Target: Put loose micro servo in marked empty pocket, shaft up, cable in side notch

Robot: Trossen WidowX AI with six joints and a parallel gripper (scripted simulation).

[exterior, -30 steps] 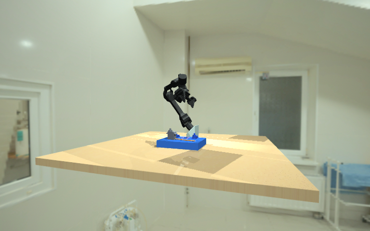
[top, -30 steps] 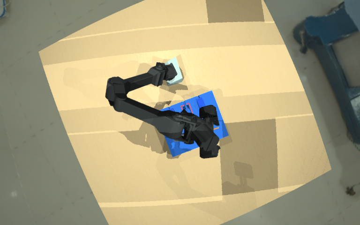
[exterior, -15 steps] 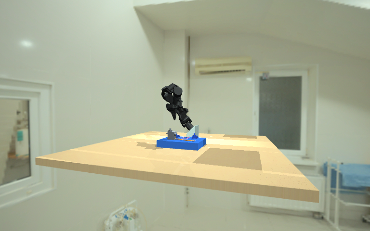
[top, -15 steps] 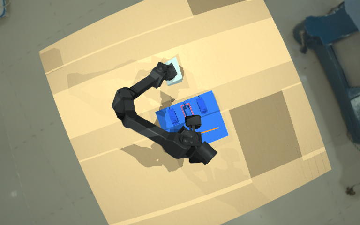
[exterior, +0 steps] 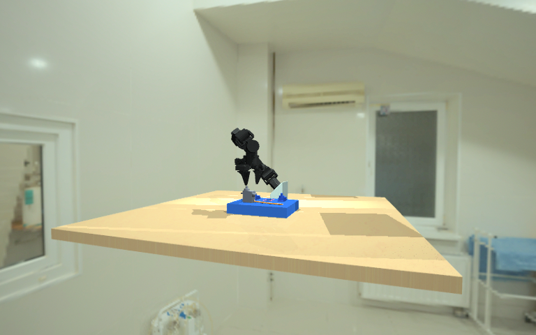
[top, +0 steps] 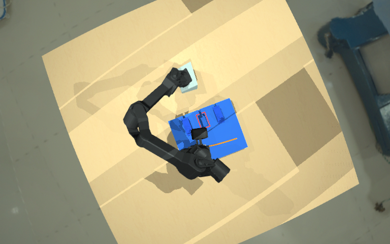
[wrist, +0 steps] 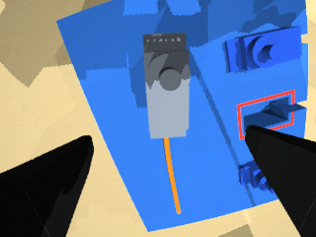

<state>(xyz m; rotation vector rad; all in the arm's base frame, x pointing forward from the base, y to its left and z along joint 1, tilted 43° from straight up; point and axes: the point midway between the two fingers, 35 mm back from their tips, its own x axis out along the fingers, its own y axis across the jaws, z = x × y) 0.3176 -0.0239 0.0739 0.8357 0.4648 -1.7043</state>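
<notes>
The deck is 11 cm below my gripper tip and 5 cm to the left of it.
</notes>
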